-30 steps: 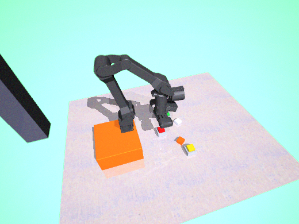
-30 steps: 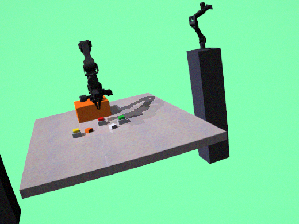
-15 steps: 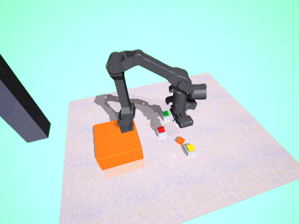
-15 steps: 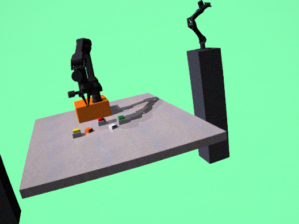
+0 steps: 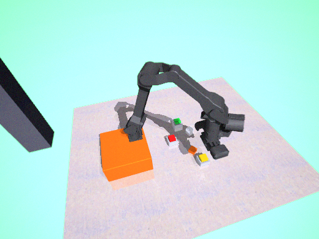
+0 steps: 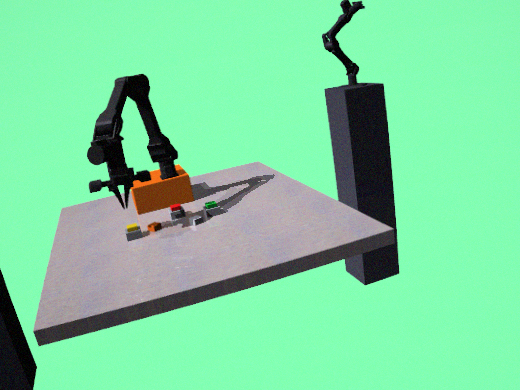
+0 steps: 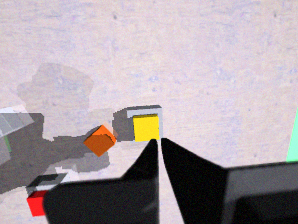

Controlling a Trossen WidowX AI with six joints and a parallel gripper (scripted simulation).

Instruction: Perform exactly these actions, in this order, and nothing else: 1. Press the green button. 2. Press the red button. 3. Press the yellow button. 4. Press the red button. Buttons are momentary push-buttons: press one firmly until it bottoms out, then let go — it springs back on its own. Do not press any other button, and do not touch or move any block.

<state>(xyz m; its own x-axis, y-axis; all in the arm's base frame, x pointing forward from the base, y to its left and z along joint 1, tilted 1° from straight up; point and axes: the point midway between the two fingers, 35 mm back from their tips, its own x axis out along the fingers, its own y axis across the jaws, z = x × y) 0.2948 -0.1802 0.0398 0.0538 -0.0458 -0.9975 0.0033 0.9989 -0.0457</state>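
The yellow button is 10 mm behind my gripper tip, 10 mm to the left of it and 70 mm below it. From my gripper tip the other things lie so: orange block 30 mm behind, 70 mm to the left, 90 mm below; white block 10 mm ahead, 210 mm to the left, 90 mm below; red button 110 mm behind, 160 mm to the left, 70 mm below.
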